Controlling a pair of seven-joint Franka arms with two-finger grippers.
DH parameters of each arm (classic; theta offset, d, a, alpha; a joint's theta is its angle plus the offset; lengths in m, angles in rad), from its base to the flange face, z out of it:
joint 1: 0 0.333 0 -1.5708
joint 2: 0 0 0 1.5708
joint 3: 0 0.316 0.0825 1.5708
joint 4: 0 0 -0.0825 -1.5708
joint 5: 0 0.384 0 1.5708
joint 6: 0 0 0.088 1.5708
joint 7: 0 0.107 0 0
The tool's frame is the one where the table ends.
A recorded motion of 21 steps. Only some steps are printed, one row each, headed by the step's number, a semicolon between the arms.
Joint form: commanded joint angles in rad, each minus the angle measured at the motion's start. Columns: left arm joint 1, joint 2, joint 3, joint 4, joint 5, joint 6, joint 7; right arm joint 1, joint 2, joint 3, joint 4, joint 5, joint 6, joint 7.
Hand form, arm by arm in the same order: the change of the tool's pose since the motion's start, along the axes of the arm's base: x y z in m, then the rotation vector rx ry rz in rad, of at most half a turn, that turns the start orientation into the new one. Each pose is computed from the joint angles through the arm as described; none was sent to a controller.
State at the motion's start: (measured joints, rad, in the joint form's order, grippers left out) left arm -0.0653 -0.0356 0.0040 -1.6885 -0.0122 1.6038 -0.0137; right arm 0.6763 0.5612 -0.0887 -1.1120 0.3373 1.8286 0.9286
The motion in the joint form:
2: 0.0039 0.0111 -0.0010 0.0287 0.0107 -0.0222 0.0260; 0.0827 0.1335 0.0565 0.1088 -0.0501 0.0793 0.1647
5: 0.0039 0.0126 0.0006 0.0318 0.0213 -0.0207 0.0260; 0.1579 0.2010 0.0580 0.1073 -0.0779 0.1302 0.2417
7: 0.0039 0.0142 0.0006 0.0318 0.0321 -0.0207 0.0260; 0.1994 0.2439 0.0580 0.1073 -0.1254 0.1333 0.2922
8: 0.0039 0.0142 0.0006 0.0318 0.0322 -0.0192 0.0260; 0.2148 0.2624 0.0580 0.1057 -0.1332 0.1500 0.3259
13: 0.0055 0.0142 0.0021 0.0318 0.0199 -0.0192 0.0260; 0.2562 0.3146 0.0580 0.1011 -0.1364 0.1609 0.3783
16: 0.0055 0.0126 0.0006 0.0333 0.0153 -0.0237 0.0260; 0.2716 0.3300 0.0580 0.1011 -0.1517 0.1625 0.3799
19: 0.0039 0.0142 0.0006 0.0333 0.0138 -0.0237 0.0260; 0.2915 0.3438 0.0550 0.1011 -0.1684 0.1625 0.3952
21: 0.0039 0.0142 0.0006 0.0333 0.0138 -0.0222 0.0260; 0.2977 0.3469 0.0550 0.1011 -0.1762 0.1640 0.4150
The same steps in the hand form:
2: 0.0022 0.0025 0.0056 0.0096 0.0038 -0.0240; -0.0309 0.0872 -0.0393 0.0080 -0.0021 -0.0396
5: 0.0031 0.0045 0.0064 0.0200 0.0003 -0.0230; -0.0623 0.1342 -0.0873 -0.0289 0.0141 -0.0446
7: 0.0036 0.0056 0.0056 0.0309 0.0014 -0.0237; -0.0822 0.1558 -0.1211 -0.0919 0.0177 -0.0426
8: 0.0037 0.0056 0.0057 0.0309 -0.0001 -0.0238; -0.0893 0.1647 -0.1348 -0.1013 0.0218 -0.0611
13: 0.0037 0.0060 0.0057 0.0186 0.0005 -0.0199; -0.1135 0.1856 -0.1769 -0.1434 0.0570 -0.0706
16: 0.0028 0.0048 0.0069 0.0141 0.0021 -0.0211; -0.1225 0.1922 -0.1890 -0.1639 0.0518 -0.0530
19: 0.0032 0.0037 0.0060 0.0127 0.0037 -0.0226; -0.1333 0.1996 -0.2000 -0.1870 0.0462 -0.0455
21: 0.0034 0.0037 0.0061 0.0126 0.0022 -0.0226; -0.1369 0.2021 -0.2023 -0.1935 0.0447 -0.0568

